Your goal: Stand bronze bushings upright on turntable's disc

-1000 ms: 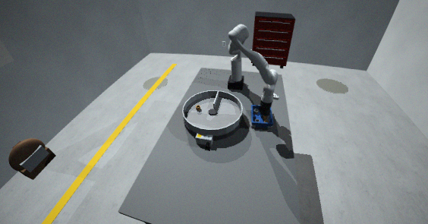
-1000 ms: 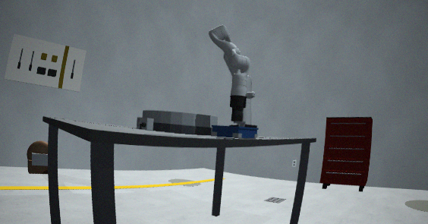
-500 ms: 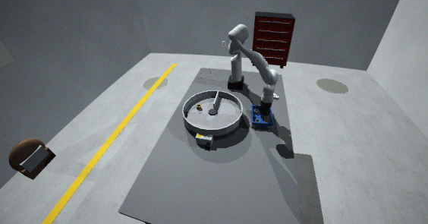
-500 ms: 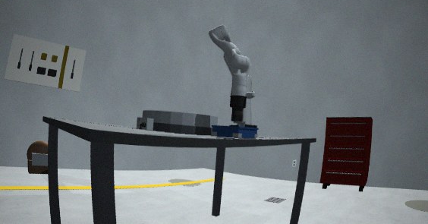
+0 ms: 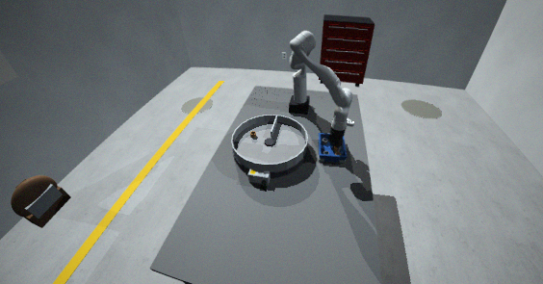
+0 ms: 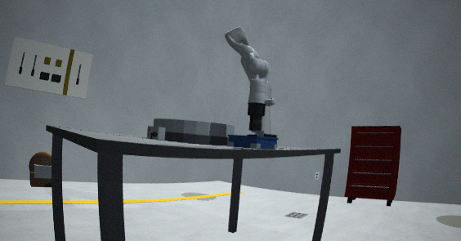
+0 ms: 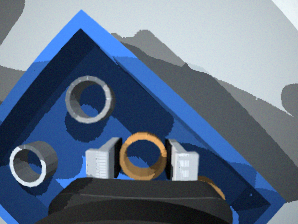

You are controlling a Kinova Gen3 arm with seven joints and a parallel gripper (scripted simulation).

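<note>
Now: hand 1 cm short of the blue crate and 3 cm to the left of it. The rest, counted from my hand: turntable: 9 cm ahead, 37 cm to the right, 2 cm above.
</note>
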